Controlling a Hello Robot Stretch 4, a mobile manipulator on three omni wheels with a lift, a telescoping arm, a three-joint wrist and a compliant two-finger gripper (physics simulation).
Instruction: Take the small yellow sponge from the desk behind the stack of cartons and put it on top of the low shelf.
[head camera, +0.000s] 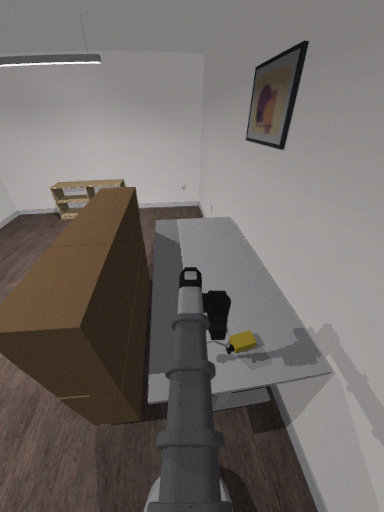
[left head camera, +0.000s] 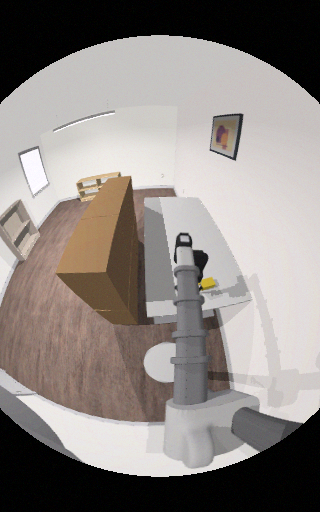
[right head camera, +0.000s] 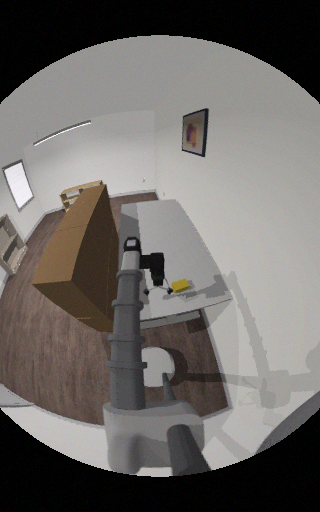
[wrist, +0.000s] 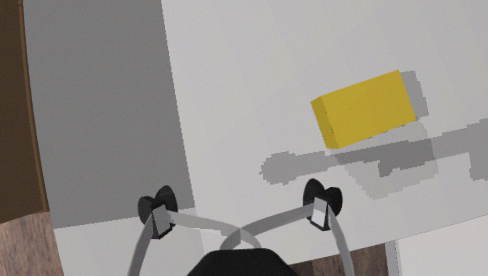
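Pixels of known places: gripper, fingertip midpoint: (head camera: 212, 351) (right head camera: 157, 292) (wrist: 240, 199); robot's base, link origin: (left head camera: 165, 361) (right head camera: 152, 365).
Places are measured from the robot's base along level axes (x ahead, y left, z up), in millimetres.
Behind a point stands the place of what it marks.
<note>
The small yellow sponge (head camera: 243, 341) {z 737, x 533, y -236 mm} (left head camera: 207, 283) {z 737, x 531, y -239 mm} (right head camera: 180, 285) {z 737, x 531, y -239 mm} (wrist: 367, 110) {z 737, x 542, y -235 mm} lies flat on the grey desk (head camera: 200, 240) {z 692, x 1447, y -84 mm} (left head camera: 190, 215) {z 692, x 1400, y -231 mm} (right head camera: 165, 220) {z 692, x 1348, y -217 mm} (wrist: 240, 75) {z 692, x 599, y -96 mm}, near its front end. My gripper (right head camera: 158, 291) {z 789, x 464, y -88 mm} (wrist: 240, 199) {z 789, x 464, y -88 mm} is open and empty. In the wrist view its fingers stand wide apart, with the sponge ahead and to the right of the right fingertip. In the head view the arm hides part of the gripper. The low shelf (head camera: 90, 183) {z 583, x 3578, y 1821 mm} (left head camera: 100, 176) {z 582, x 3518, y 1735 mm} (right head camera: 80, 187) {z 573, x 3477, y 1789 mm}, of light wood, stands at the far wall, partly hidden by the cartons.
The tall stack of brown cartons (head camera: 45, 280) {z 1052, x 583, y 530 mm} (left head camera: 90, 245) {z 1052, x 549, y 448 mm} (right head camera: 65, 255) {z 1052, x 554, y 412 mm} (wrist: 17, 125) {z 548, x 574, y 339 mm} stands along the desk's left side. A wall with a framed picture (head camera: 275, 95) {z 1661, x 1453, y -477 mm} runs along the right. A pale shelf unit (left head camera: 22, 233) {z 288, x 1664, y 3274 mm} stands at the far left. A white round disc (left head camera: 160, 362) {z 187, x -3, y 50 mm} (right head camera: 152, 367) {z 187, x -5, y -6 mm} shows below the arm.
</note>
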